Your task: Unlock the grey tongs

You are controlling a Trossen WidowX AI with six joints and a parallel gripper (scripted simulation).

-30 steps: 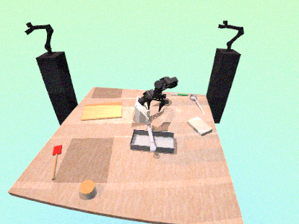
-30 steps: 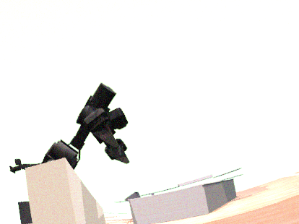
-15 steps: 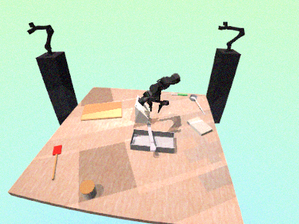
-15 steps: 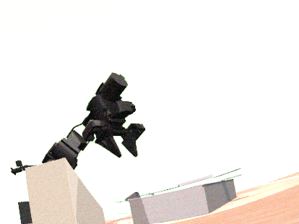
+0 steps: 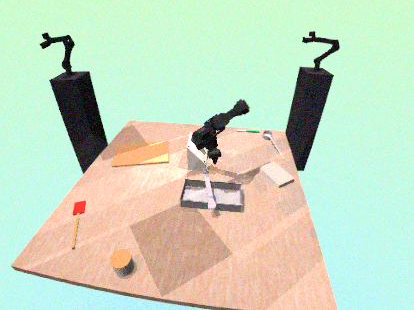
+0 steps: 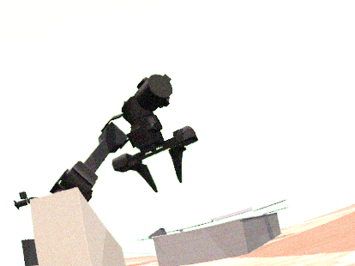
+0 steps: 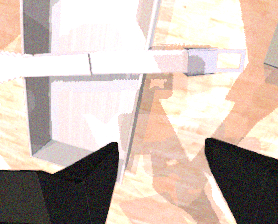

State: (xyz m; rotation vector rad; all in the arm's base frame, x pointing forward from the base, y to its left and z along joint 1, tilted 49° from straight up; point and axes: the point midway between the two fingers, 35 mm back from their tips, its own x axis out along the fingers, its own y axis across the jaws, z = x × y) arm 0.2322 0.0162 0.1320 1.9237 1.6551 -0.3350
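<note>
Now: gripper tip 13 cm above the grey roasting tin, 11 cm short of it and 1 cm to the left of it. From my gripper tip the other things lie so: wooden board: 48 cm to the right, 27 cm behind, 16 cm below; then white block: 38 cm to the left, 15 cm below, 8 cm behind; then green-handled tool: 60 cm behind, 27 cm to the left, 16 cm below.
</note>
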